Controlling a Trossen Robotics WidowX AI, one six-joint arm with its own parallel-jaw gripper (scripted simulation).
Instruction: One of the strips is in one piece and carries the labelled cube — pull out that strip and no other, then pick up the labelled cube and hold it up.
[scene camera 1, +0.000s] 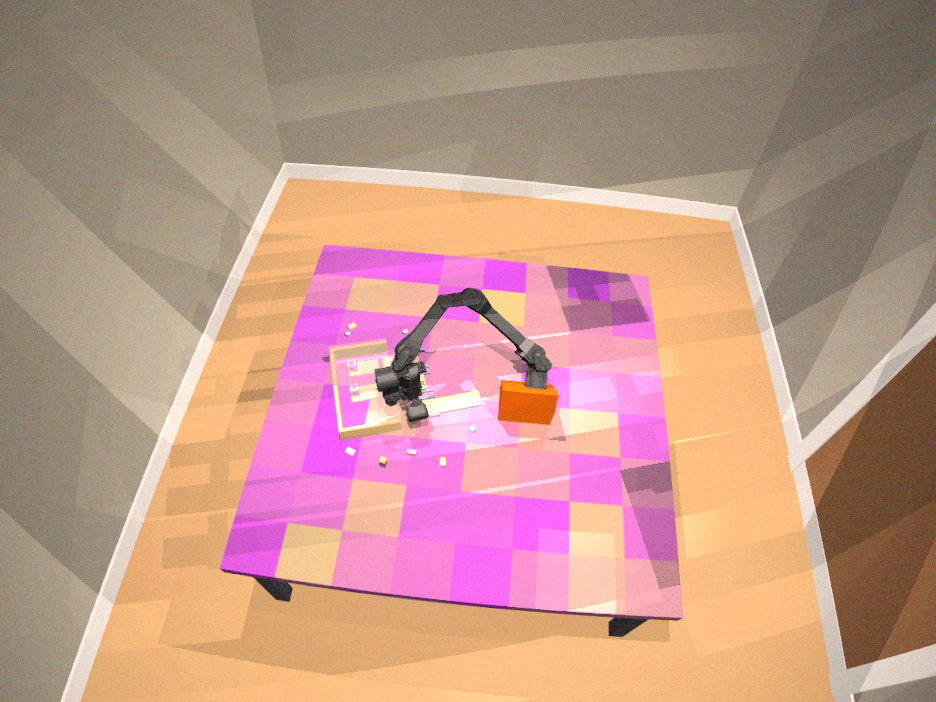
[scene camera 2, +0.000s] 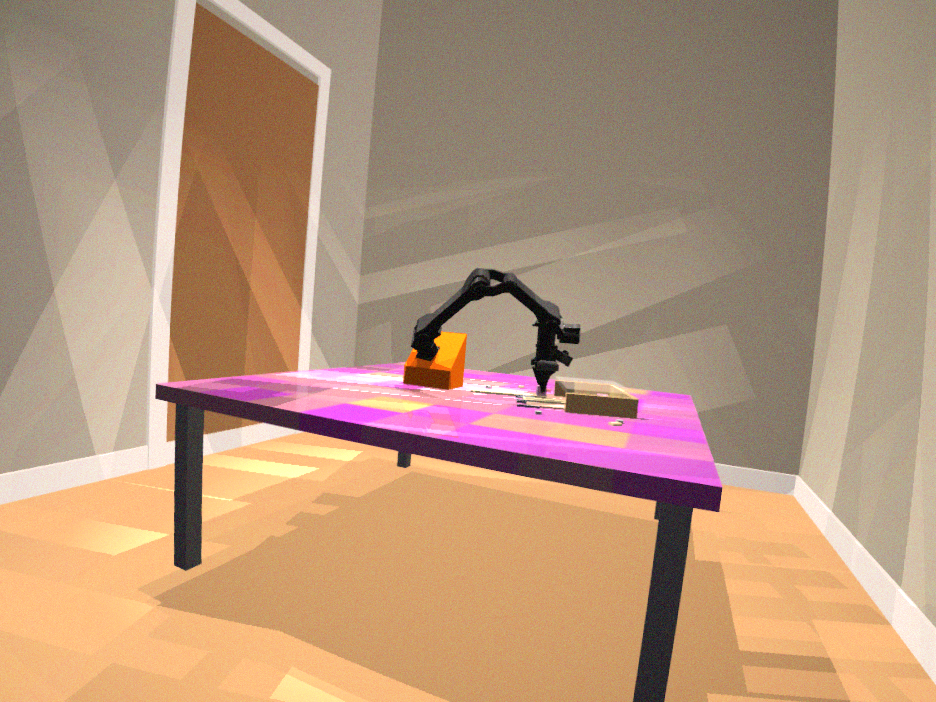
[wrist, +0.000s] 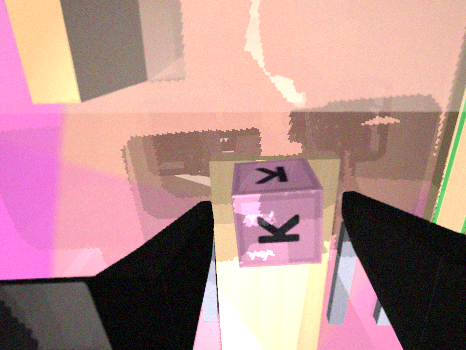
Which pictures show my gripper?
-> Scene camera 1, scene camera 2 and the wrist view: all of them.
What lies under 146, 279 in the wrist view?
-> My gripper.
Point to my gripper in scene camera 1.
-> At 412, 407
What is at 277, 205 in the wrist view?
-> A pale purple cube.
